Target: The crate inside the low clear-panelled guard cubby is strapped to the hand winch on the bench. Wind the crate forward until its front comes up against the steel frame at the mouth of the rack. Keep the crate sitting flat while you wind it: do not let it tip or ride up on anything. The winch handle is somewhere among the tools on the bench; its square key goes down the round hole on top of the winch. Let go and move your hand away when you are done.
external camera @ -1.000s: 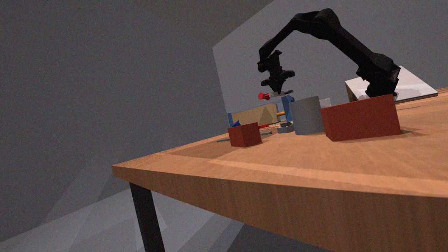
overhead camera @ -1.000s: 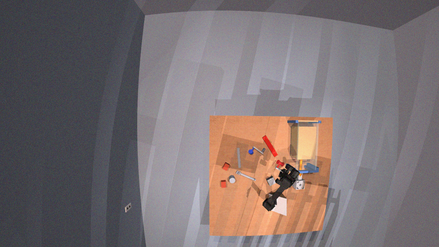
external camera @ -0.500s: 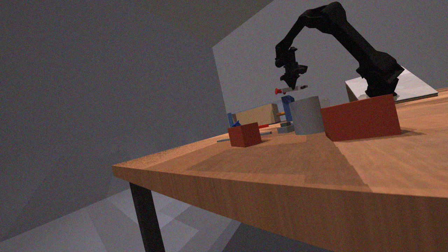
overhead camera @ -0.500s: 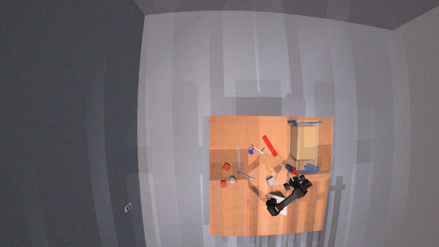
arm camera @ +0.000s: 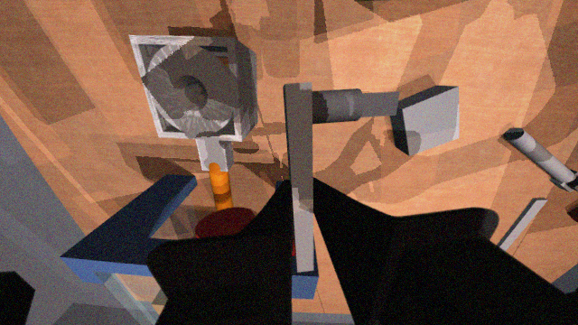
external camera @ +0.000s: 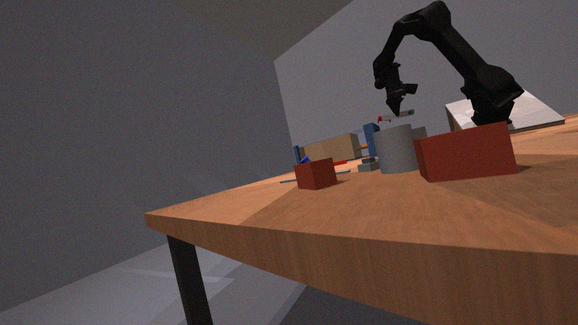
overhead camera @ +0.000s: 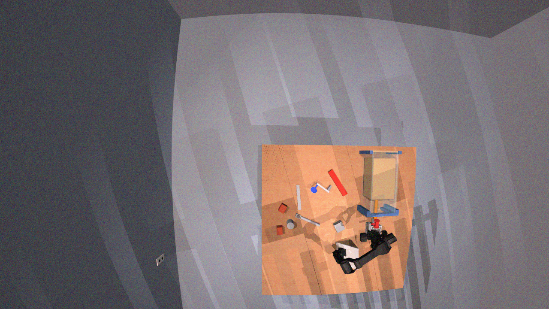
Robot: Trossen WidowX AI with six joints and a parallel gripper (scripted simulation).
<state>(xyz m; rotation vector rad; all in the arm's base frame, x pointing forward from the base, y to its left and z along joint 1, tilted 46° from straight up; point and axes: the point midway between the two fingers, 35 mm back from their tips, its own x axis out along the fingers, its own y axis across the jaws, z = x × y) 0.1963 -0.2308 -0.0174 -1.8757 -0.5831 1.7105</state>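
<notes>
Right now the red grip is 50 mm ahead of my gripper tip, 40 mm to the right of it and 10 mm above it. Also, from my gripper tip: grey winch 80 mm behind, 100 mm to the right, 130 mm below; then blue steel frame 100 mm ahead, 120 mm to the right, 50 mm below; then red-knobbed crank 10 mm ahead, 10 mm to the right, 10 mm above.
</notes>
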